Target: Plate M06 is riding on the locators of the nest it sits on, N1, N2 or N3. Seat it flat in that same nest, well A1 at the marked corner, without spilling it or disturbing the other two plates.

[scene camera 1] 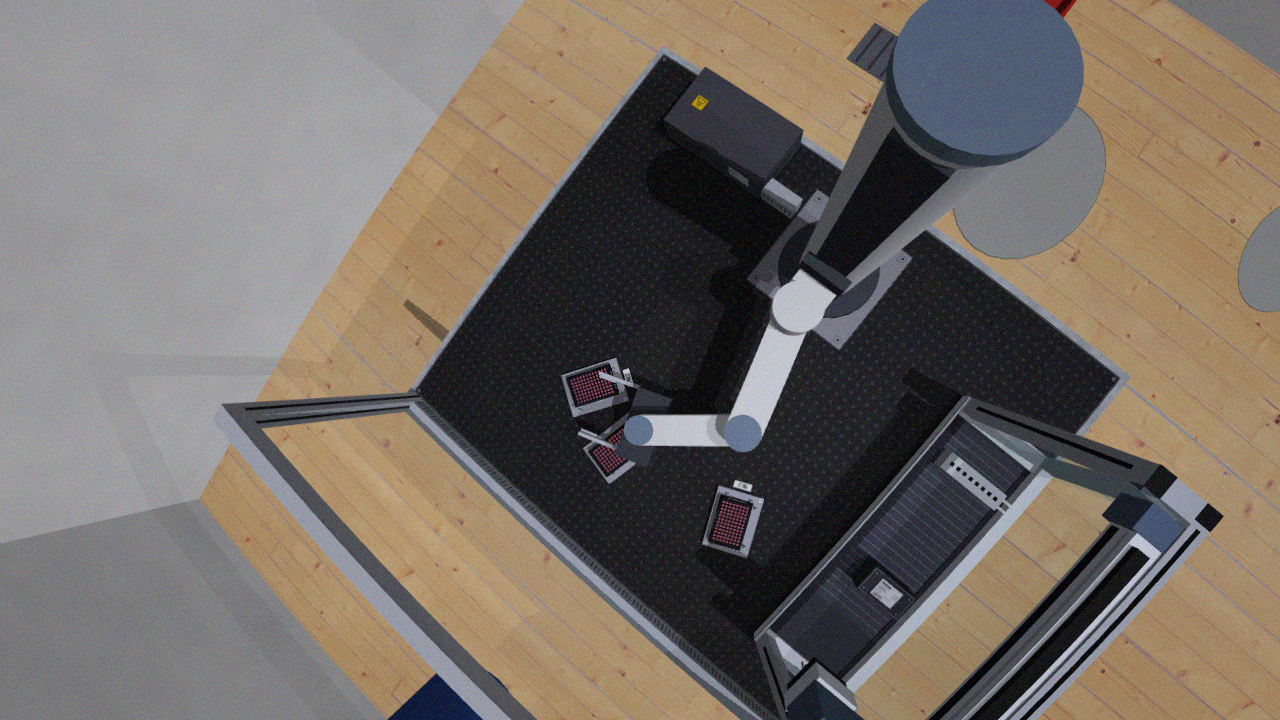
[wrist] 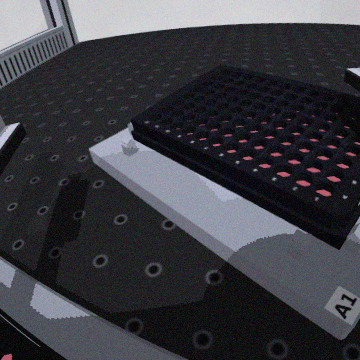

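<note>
Plate M06 (scene camera 1: 588, 389) (wrist: 260, 135), black with red wells, is on nest N3 (scene camera 1: 574, 411) (wrist: 172, 182), the upper left nest in the scene view. In the wrist view its near edge runs askew to the nest edge, above a corner locator; its label does not show. The A1 mark (wrist: 344, 305) is at the nest's near right corner. My gripper (scene camera 1: 597, 406) (wrist: 184, 75) is open and empty, one finger over M06, the other over the middle plate (scene camera 1: 608, 461). The gripper's height is unclear. The third plate (scene camera 1: 732, 522) sits on the right nest (scene camera 1: 738, 551).
The middle nest (scene camera 1: 610, 479) (wrist: 55, 300) is close beside N3, partly under the gripper. The arm (scene camera 1: 687, 430) reaches in from the right. A grey controller box (scene camera 1: 733, 125) stands at the back; a framed rack (scene camera 1: 859, 568) stands at the right. A slotted rail (wrist: 35, 55) borders the table.
</note>
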